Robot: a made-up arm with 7 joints.
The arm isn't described. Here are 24 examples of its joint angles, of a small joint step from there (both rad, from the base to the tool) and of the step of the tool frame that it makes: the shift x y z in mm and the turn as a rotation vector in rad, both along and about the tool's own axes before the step.
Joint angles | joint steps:
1: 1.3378 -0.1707 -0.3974 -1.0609 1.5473 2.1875 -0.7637 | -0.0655 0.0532 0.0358 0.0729 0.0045 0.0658 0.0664
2: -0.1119 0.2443 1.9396 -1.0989 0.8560 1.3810 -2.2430 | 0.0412 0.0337 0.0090 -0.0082 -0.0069 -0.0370 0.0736
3: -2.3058 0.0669 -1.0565 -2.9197 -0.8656 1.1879 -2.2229 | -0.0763 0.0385 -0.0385 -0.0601 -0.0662 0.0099 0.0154
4: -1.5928 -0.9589 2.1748 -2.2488 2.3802 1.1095 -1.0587 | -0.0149 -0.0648 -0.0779 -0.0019 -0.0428 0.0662 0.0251
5: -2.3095 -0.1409 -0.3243 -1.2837 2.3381 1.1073 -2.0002 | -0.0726 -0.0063 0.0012 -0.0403 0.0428 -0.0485 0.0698
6: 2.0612 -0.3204 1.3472 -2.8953 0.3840 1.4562 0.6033 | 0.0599 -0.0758 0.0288 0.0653 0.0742 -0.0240 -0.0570
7: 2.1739 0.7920 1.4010 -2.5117 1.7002 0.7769 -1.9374 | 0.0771 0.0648 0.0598 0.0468 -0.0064 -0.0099 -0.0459
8: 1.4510 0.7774 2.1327 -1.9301 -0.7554 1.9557 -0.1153 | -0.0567 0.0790 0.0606 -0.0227 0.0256 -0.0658 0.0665
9: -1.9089 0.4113 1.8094 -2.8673 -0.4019 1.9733 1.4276 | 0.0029 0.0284 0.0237 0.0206 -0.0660 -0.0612 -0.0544
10: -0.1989 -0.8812 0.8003 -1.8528 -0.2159 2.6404 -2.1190 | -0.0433 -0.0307 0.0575 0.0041 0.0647 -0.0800 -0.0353
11: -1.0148 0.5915 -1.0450 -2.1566 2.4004 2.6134 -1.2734 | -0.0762 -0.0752 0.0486 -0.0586 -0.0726 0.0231 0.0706
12: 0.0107 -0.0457 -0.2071 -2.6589 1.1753 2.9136 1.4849 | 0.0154 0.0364 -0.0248 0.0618 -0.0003 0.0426 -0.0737
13: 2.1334 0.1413 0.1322 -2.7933 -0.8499 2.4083 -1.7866 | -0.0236 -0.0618 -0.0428 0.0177 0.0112 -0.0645 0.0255
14: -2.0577 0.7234 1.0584 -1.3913 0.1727 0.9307 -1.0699 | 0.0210 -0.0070 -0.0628 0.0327 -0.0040 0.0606 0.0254
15: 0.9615 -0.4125 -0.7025 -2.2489 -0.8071 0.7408 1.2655 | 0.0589 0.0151 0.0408 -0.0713 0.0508 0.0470 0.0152
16: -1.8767 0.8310 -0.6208 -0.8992 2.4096 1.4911 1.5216 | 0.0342 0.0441 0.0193 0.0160 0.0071 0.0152 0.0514
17: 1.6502 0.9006 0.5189 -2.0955 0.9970 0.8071 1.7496 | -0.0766 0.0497 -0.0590 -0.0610 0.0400 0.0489 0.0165
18: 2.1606 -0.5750 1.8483 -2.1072 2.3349 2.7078 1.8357 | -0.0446 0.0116 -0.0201 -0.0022 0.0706 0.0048 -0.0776
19: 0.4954 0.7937 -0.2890 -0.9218 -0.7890 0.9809 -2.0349 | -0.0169 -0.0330 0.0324 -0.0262 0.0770 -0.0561 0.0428
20: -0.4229 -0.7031 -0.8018 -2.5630 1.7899 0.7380 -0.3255 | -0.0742 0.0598 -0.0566 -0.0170 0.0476 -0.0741 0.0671
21: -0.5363 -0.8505 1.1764 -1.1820 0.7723 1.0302 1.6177 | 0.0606 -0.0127 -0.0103 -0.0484 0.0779 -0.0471 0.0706
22: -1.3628 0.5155 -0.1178 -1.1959 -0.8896 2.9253 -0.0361 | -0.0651 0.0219 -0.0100 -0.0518 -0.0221 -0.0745 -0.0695
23: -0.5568 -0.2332 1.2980 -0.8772 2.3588 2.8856 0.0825 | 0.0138 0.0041 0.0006 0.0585 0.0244 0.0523 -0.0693
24: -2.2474 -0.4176 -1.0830 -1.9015 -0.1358 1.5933 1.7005 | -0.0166 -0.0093 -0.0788 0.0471 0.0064 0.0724 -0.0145
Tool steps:
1: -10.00 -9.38 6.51 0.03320 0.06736 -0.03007
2: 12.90 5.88 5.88 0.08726 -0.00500 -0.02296
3: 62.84 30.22 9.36 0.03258 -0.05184 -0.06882
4: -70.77 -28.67 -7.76 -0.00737 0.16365 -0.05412
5: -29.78 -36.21 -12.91 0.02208 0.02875 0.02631
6: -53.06 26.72 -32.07 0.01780 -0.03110 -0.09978
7: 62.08 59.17 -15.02 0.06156 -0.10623 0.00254
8: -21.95 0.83 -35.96 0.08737 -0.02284 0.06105
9: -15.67 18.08 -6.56 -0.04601 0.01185 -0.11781
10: 18.70 -10.14 -8.04 0.02444 -0.05596 -0.06098
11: 6.51 10.05 -23.99 0.04525 0.07369 0.08929
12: -16.28 9.09 -1.25 -0.04681 -0.08246 -0.02854
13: -35.35 48.39 2.28 0.10684 0.00217 0.08228
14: -23.70 20.64 -13.63 0.06244 0.09891 -0.00031
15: -38.93 82.74 10.26 0.01053 -0.01294 -0.11751
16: 29.58 -37.66 26.46 0.06972 0.04682 0.06029
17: -9.21 -88.55 -19.40 -0.12879 -0.03602 0.13271
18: -40.23 -4.43 13.04 -0.01803 -0.03294 0.07146
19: -1.30 2.85 5.59 0.04809 -0.00699 -0.08882
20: -73.94 38.34 -19.48 0.03978 -0.04032 -0.05993
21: 3.85 19.06 4.38 -0.05281 0.06581 0.04803
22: 12.76 71.08 24.30 -0.17023 -0.05952 0.08852
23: -16.32 24.44 5.51 -0.01904 -0.05333 -0.02209
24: -10.50 -86.74 -17.83 0.06038 -0.09090 0.09931
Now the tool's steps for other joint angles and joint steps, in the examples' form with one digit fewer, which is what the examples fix.
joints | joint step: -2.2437 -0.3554 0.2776 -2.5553 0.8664 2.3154 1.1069 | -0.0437 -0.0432 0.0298 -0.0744 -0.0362 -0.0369 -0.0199
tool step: 22.8 -17.0 -1.9 -0.0018 0.0615 -0.0431
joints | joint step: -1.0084 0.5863 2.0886 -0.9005 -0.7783 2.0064 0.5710 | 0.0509 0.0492 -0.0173 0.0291 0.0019 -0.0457 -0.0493
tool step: 28.6 -11.9 -17.0 -0.0261 -0.0201 0.0480
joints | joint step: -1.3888 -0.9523 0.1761 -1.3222 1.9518 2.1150 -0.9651 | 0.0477 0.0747 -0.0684 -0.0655 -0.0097 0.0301 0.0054
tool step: -5.8 24.4 -102.2 0.0810 0.1482 0.0205
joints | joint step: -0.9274 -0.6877 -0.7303 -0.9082 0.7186 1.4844 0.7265 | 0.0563 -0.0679 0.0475 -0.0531 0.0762 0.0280 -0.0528
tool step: 5.7 -10.7 -12.8 -0.0973 -0.1590 0.0724
